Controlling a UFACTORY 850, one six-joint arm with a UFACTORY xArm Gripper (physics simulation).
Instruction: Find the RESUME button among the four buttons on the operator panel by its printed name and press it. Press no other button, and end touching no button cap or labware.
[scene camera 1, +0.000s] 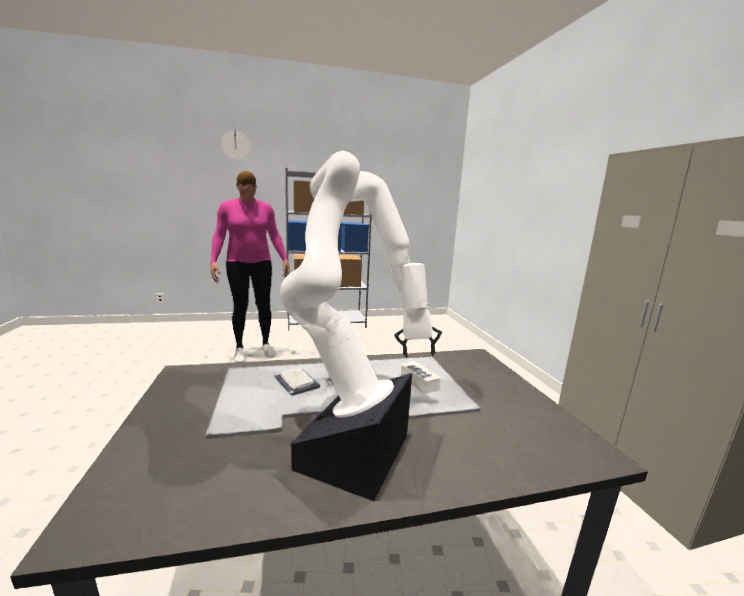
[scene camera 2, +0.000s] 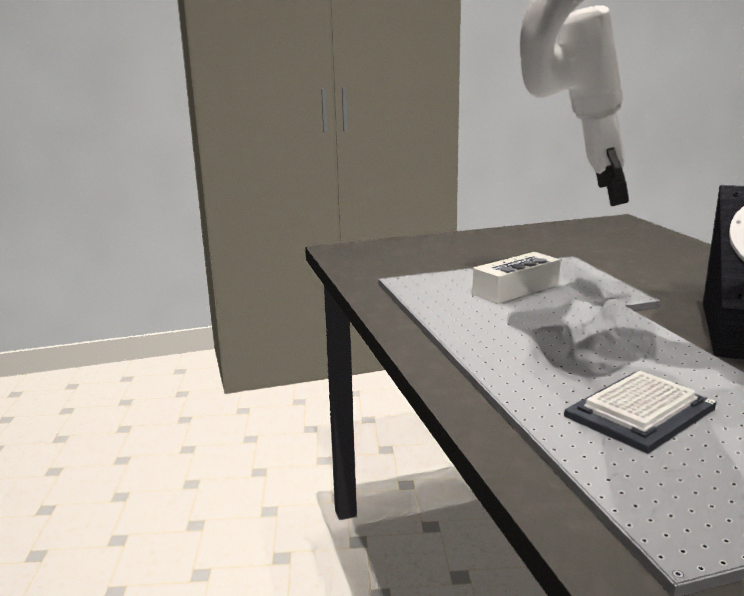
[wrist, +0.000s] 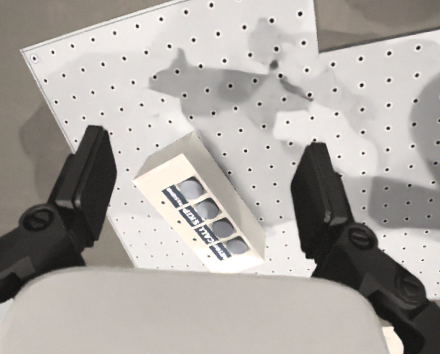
In view: my gripper (scene camera 2: 613, 194), a white well plate (scene camera 2: 642, 401), an operator panel (wrist: 159, 179) and a dark holder (scene camera 2: 671, 427).
My gripper shows as well in scene camera 1 (scene camera 1: 419, 356) and in the wrist view (wrist: 207, 156). The wrist view misses the white well plate: it is out of frame.
